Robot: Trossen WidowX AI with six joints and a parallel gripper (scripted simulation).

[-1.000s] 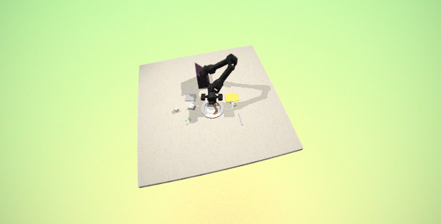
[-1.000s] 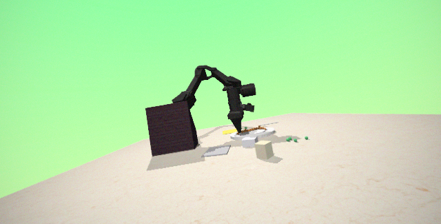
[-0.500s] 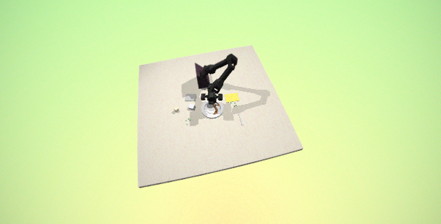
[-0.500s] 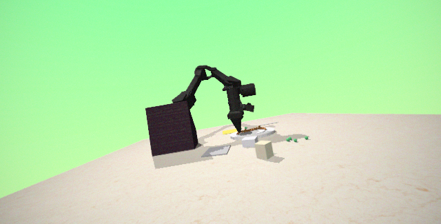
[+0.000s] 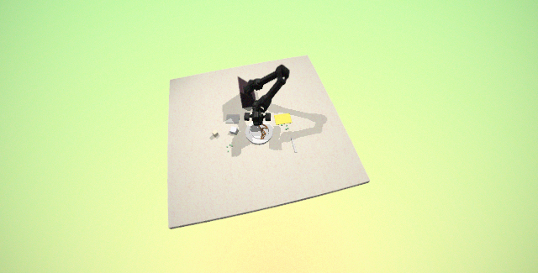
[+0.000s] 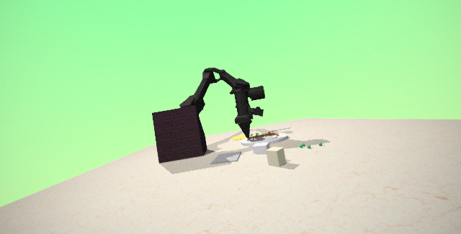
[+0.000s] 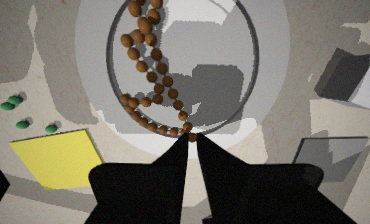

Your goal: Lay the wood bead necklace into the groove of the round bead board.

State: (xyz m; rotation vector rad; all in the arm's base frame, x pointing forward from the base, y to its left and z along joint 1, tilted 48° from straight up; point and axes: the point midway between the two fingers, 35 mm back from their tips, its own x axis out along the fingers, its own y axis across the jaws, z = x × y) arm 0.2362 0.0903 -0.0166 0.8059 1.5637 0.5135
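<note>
My gripper tip is 60 mm short of the round white bead board and 10 mm above it. The rest, counted from my gripper tip: thin white strip: 220 mm to the left, 210 mm ahead, 20 mm below; yellow card: 190 mm to the left, 20 mm below, 20 mm behind; grey flat plate: 190 mm to the right, 90 mm behind, 20 mm below.
</note>
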